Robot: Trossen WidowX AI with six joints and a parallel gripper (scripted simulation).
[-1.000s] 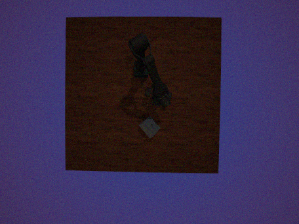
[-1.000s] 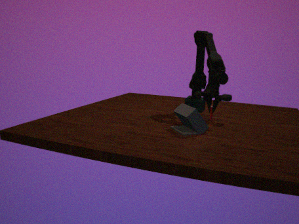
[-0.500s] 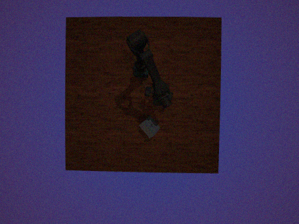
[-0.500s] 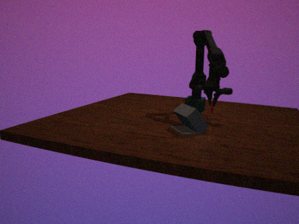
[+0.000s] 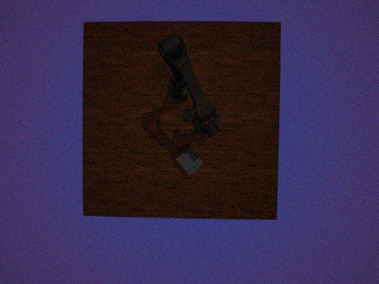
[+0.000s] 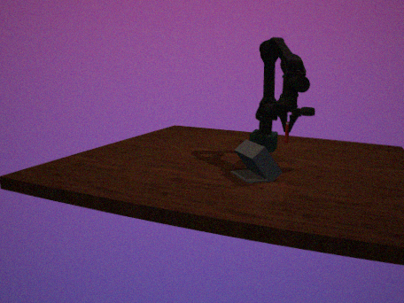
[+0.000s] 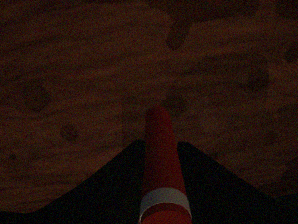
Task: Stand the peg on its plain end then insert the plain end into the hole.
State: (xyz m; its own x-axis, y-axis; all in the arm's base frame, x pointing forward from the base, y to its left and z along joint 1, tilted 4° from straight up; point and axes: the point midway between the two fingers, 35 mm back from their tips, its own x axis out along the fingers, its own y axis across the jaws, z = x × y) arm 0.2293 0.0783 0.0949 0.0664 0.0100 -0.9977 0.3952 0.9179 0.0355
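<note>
The grey sloped panel is 22 cm ahead of my gripper tip, 10 cm to the right of it and 7 cm below it. Round my gripper tip: red peg 2 cm above; thin flat base plate 24 cm ahead, 12 cm to the right, 12 cm below.
</note>
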